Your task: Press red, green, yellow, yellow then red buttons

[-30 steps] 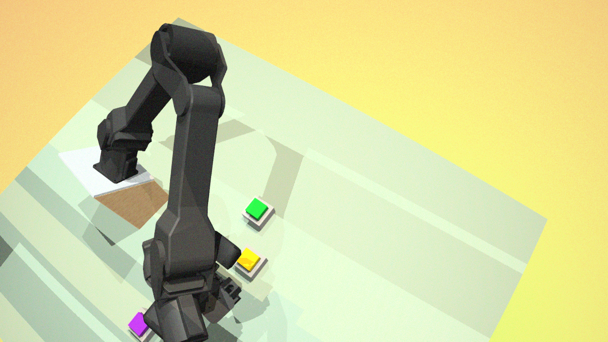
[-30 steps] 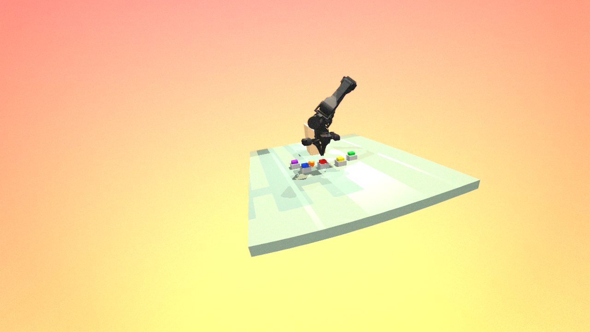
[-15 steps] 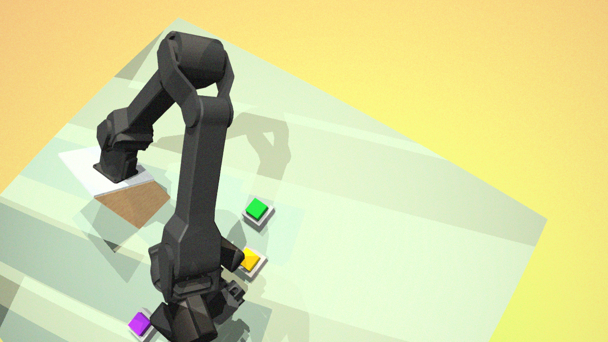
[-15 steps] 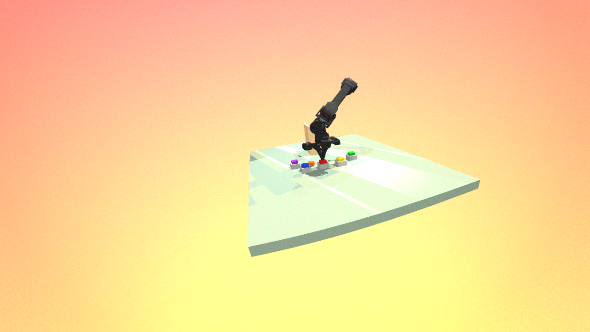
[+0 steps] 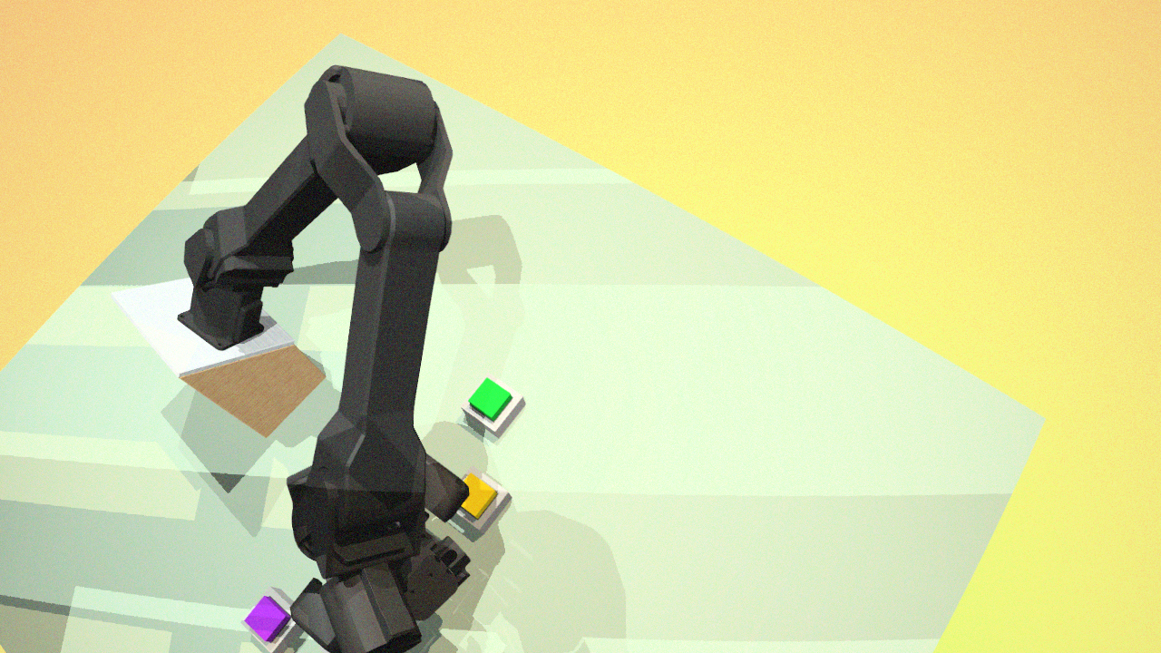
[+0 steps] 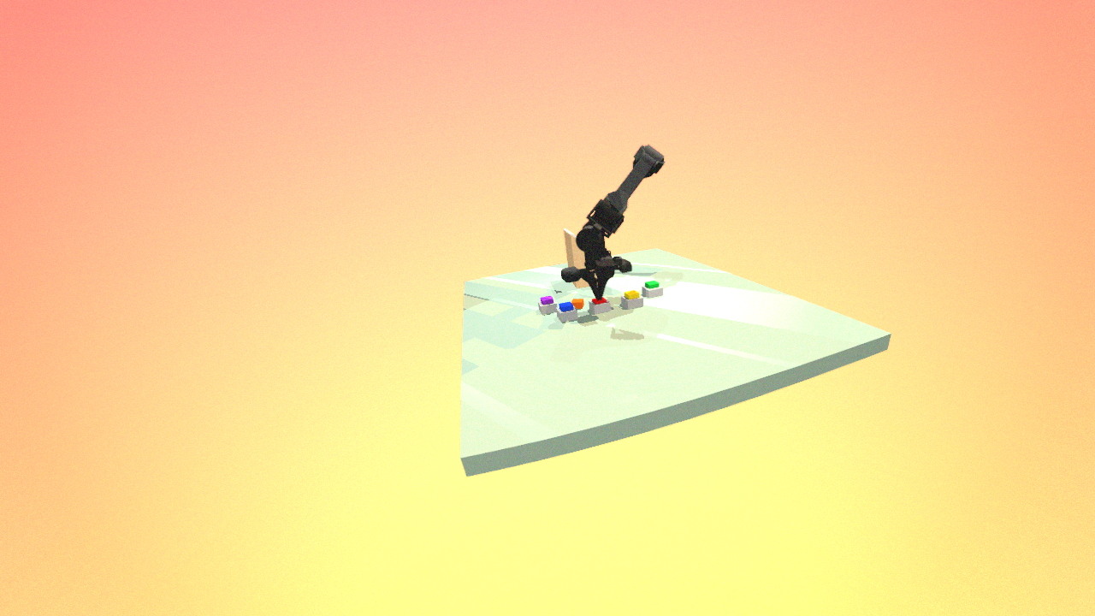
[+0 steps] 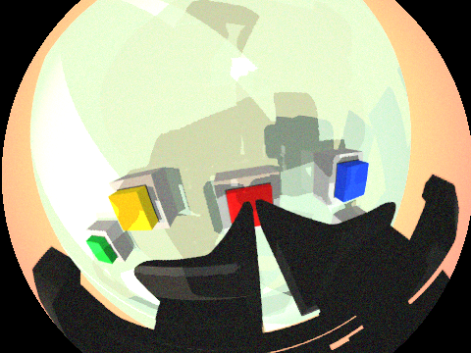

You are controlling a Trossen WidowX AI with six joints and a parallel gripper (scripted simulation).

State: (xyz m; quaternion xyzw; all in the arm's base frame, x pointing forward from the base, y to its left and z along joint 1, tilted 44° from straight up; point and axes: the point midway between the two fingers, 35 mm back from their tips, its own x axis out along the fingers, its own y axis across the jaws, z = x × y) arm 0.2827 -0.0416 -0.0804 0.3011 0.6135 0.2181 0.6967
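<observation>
The red button is 10 mm below my gripper tip. Also, from my gripper tip: yellow button (20 mm ahead, 90 mm to the left); blue button (100 mm to the right); orange block (70 mm behind, 40 mm to the right, 20 mm below).
</observation>
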